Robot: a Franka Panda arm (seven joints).
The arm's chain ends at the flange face. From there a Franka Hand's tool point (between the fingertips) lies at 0.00 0.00 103.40 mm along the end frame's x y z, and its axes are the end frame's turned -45 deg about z.
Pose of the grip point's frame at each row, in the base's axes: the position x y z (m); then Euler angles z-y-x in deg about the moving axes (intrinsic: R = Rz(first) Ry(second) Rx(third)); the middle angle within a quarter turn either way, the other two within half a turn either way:
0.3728, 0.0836, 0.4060, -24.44, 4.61, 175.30
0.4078, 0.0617, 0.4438, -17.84, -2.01, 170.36
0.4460, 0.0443, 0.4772, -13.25, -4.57, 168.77
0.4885, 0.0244, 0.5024, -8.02, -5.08, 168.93
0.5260, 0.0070, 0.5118, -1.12, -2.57, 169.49
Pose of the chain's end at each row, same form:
0.3838, 0.0879, 0.5087, -69.25, -0.05, 173.42
0.4097, 0.0793, 0.5457, -62.62, -8.23, 174.58
0.4427, 0.0658, 0.5783, -58.24, -11.16, 175.27
0.4824, 0.0453, 0.6035, -53.09, -11.41, 175.75
0.5218, 0.0259, 0.6134, -45.90, -9.24, 174.35

